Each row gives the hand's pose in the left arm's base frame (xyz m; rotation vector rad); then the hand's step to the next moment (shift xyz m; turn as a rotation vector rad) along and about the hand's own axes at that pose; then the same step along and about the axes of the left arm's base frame.
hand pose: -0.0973 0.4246 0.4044 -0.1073 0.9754 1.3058
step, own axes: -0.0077 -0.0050 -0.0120 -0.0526 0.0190 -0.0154
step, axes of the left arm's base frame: -0.0018 -0.0143 -0.0046 -0.0212 -0.0426 0.0332
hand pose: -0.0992 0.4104 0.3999 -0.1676 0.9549 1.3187
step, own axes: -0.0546 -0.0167 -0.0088 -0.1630 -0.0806 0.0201
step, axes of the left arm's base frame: 0.0131 -0.0507 0.0244 0.0888 -0.1325 0.0897
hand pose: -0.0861 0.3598 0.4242 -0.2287 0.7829 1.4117
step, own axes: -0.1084 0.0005 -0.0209 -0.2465 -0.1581 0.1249
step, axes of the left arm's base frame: -0.0036 -0.0980 0.0507 0.2013 -0.1522 0.1941
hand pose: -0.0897 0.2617 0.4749 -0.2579 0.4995 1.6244
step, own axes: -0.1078 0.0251 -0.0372 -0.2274 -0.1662 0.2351
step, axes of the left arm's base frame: -0.0162 -0.1139 0.0201 0.2207 -0.0838 0.2809
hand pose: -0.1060 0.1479 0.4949 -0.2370 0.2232 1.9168
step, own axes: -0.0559 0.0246 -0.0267 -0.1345 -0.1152 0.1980
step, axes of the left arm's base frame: -0.0023 -0.0659 -0.0095 0.1430 -0.0279 0.2221
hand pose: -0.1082 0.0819 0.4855 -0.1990 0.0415 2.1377
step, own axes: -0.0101 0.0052 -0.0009 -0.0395 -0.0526 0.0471
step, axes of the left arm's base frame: 0.0011 -0.0113 0.0005 0.0591 0.0008 0.0552
